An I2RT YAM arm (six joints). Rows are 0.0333 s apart.
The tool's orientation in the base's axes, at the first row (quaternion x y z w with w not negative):
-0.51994, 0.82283, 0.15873, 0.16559
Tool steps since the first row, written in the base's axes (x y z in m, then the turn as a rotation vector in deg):
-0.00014, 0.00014, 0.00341, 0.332, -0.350, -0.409
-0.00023, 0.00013, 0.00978, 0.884, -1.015, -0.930
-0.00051, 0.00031, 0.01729, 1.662, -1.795, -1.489
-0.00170, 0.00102, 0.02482, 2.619, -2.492, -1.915
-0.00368, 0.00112, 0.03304, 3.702, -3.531, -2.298
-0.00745, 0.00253, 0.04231, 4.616, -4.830, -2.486
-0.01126, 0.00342, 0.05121, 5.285, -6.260, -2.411
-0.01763, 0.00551, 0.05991, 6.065, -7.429, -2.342
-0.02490, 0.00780, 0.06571, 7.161, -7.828, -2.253
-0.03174, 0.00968, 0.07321, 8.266, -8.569, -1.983
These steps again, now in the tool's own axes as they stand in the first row. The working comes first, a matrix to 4 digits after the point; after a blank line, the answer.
The tool's axes in the first row as the columns of a matrix, in the base's axes (used below as rounded here):
-0.4045, -0.9082, 0.1074
-0.8031, 0.4089, 0.4334
-0.4376, 0.0890, -0.8948

-0.00155, 0.00049, -0.00301, 0.326, -0.481, 0.250
-0.00429, 0.00113, -0.00872, 0.865, -1.301, 0.487
-0.00761, 0.00213, -0.01539, 1.421, -2.376, 0.733
-0.01099, 0.00417, -0.02195, 1.780, -3.568, 0.915
-0.01387, 0.00674, -0.02947, 2.344, -5.011, 0.924
-0.01753, 0.01157, -0.03756, 3.100, -6.388, 0.627
-0.02060, 0.01618, -0.04555, 3.945, -7.574, 0.012
-0.02351, 0.02360, -0.05311, 4.538, -8.754, -0.473
-0.02495, 0.03165, -0.05809, 4.376, -9.905, -0.608
-0.02697, 0.03930, -0.06472, 4.406, -11.188, -1.052

